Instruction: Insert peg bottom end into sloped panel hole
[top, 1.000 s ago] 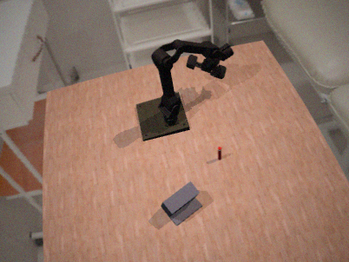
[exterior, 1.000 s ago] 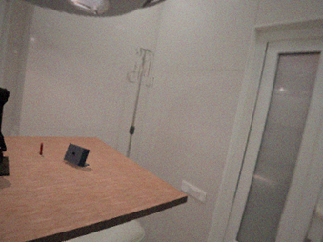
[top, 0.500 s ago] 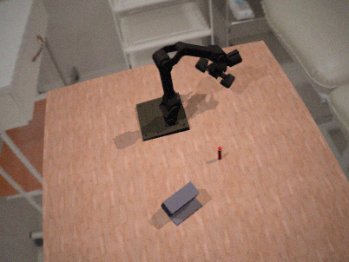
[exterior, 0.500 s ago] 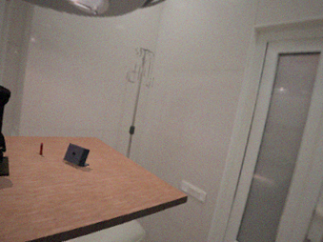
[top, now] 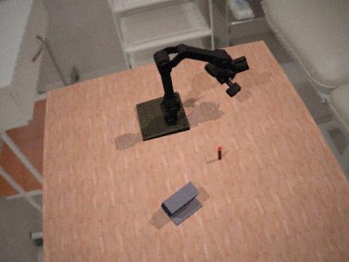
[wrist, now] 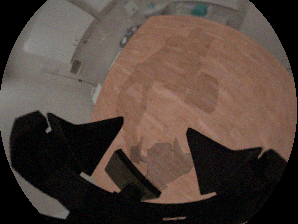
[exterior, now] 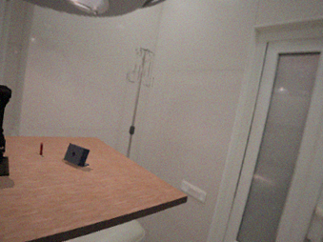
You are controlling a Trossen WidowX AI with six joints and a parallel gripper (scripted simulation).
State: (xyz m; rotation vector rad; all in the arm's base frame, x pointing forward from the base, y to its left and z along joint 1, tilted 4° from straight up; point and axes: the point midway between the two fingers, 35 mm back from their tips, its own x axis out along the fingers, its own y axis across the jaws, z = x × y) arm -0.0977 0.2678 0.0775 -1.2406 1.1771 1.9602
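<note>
My gripper tip is 35 cm short of the red peg, 9 cm to the left of it and 3 cm above it. The rest, counted from my gripper tip: sloped panel 54 cm ahead, 29 cm to the right, 3 cm below.
</note>
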